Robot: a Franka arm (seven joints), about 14 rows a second.
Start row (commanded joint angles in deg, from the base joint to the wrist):
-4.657, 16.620, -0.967, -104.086, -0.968, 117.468, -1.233
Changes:
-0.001, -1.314, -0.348, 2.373, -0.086, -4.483, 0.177
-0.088, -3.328, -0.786, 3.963, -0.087, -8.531, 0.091
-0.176, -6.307, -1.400, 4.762, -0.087, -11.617, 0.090
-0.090, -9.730, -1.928, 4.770, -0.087, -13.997, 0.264
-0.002, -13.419, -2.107, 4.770, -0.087, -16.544, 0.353
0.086, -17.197, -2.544, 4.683, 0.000, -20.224, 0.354
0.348, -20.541, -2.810, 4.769, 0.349, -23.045, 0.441
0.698, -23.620, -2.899, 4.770, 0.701, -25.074, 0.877
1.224, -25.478, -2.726, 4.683, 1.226, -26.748, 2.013
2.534, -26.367, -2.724, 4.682, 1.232, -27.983, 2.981
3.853, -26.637, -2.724, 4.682, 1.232, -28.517, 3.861
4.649, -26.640, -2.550, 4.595, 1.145, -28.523, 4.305
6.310, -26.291, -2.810, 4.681, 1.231, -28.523, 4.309
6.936, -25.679, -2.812, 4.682, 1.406, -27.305, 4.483
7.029, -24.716, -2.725, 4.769, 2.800, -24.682, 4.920
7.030, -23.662, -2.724, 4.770, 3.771, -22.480, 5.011
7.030, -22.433, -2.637, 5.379, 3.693, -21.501, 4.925
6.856, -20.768, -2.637, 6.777, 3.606, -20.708, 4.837
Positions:
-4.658, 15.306, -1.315, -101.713, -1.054, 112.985, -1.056
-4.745, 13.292, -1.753, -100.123, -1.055, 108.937, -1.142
-4.833, 10.313, -2.367, -99.324, -1.055, 105.851, -1.143
-4.747, 6.890, -2.895, -99.316, -1.055, 103.471, -0.969
-4.659, 3.201, -3.074, -99.316, -1.055, 100.924, -0.880
-4.571, -0.577, -3.511, -99.403, -0.968, 97.244, -0.879
-4.309, -3.921, -3.777, -99.317, -0.619, 94.423, -0.792
-3.959, -7.000, -3.866, -99.316, -0.267, 92.394, -0.356
-3.433, -8.858, -3.693, -99.403, 0.258, 90.720, 0.780
-2.123, -9.747, -3.691, -99.404, 0.264, 89.485, 1.748
-0.804, -10.017, -3.691, -99.404, 0.264, 88.951, 2.628
-0.008, -10.020, -3.517, -99.491, 0.177, 88.945, 3.072
1.653, -9.671, -3.777, -99.405, 0.263, 88.945, 3.076
2.279, -9.059, -3.779, -99.404, 0.438, 90.163, 3.250
2.372, -8.096, -3.692, -99.317, 1.832, 92.786, 3.687
2.373, -7.042, -3.691, -99.316, 2.803, 94.988, 3.778
2.373, -5.813, -3.604, -98.707, 2.725, 95.967, 3.692
2.199, -4.148, -3.604, -97.309, 2.638, 96.760, 3.604

